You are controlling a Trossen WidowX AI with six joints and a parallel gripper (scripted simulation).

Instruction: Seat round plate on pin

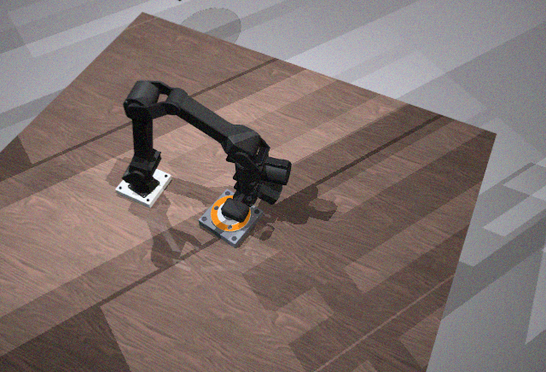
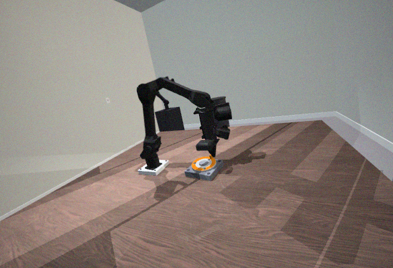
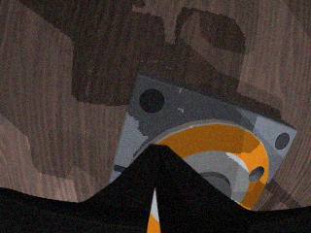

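My gripper tip is now 30 mm past the square grey base, 40 mm to the left of it and 20 mm above it.
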